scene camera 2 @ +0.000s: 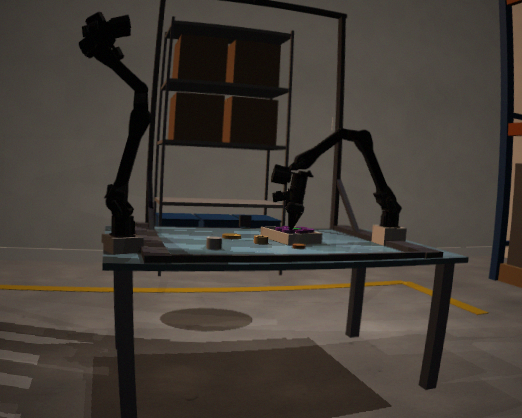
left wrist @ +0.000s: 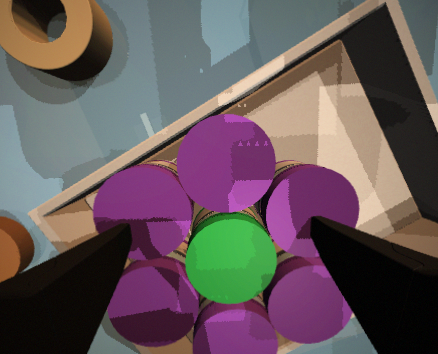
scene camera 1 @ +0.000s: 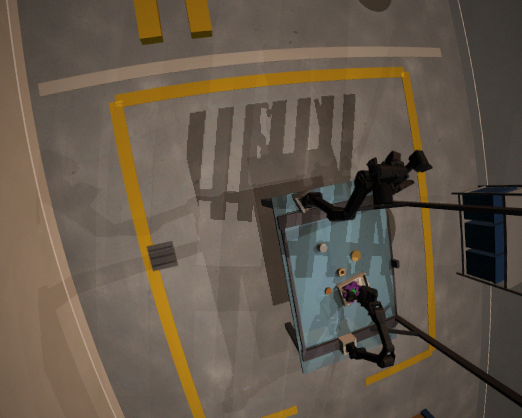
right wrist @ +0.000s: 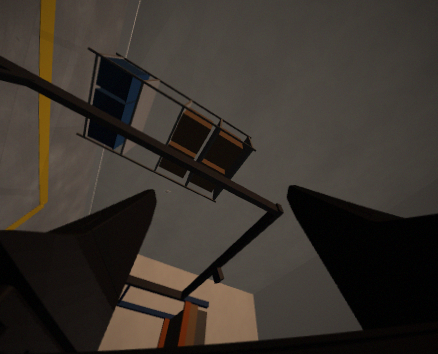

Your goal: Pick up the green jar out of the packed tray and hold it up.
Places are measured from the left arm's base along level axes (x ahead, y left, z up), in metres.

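Pixels of known places: left gripper, fingertip midpoint: (scene camera 2: 290, 228) (left wrist: 222, 228) (scene camera 1: 352, 289); right gripper, fingertip midpoint: (scene camera 1: 422, 174) (right wrist: 223, 193); left arm's base, origin of the base link: (scene camera 2: 389, 226) (scene camera 1: 350, 346); right arm's base, origin of the base link: (scene camera 2: 122, 235) (scene camera 1: 306, 201).
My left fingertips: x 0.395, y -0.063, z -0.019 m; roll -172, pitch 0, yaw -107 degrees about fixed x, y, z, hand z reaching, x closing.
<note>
For each thing: its middle in the pictures, then the offset to it from my left fingertips.
- green jar, body centre: (left wrist: 227, 242) (scene camera 1: 351, 291) dx -0.019, dy +0.001, dz -0.022 m
- beige tray, body centre: (left wrist: 258, 208) (scene camera 2: 290, 238) (scene camera 1: 352, 288) dx -0.013, dy -0.025, dz -0.043 m
- tan ring, body centre: (left wrist: 56, 26) (scene camera 2: 260, 239) dx +0.125, dy +0.053, dz -0.035 m
- orange disc, body centre: (scene camera 1: 328, 291) dx +0.017, dy +0.152, dz -0.042 m
- yellow disc, body centre: (scene camera 2: 231, 236) (scene camera 1: 355, 255) dx +0.206, dy -0.067, dz -0.042 m
- grey cylinder, body centre: (scene camera 2: 214, 242) (scene camera 1: 322, 247) dx +0.315, dy +0.166, dz -0.030 m
The green jar (left wrist: 231, 260) (scene camera 1: 354, 291) stands in the beige tray (left wrist: 260, 77) (scene camera 2: 305, 239), ringed closely by several purple jars (left wrist: 226, 162); its round green lid faces up. My left gripper (left wrist: 222, 228) (scene camera 2: 292, 229) is open and empty, pointing down over the jars. In the left wrist view its fingertips stand on either side of the green lid, a little above it in the picture, and overlap purple lids; their exact height is unclear. My right gripper (right wrist: 223, 193) is open and empty, raised high and facing away from the table.
A tan ring (left wrist: 92, 50) (scene camera 2: 261, 240) and an orange disc (left wrist: 12, 250) (scene camera 1: 328, 291) lie near the tray. A yellow disc (scene camera 1: 356, 255) and a grey cylinder (scene camera 1: 323, 247) (scene camera 2: 214, 243) are farther away. Dark rails border the table, and a dark frame post (scene camera 2: 341, 75) stands behind.
</note>
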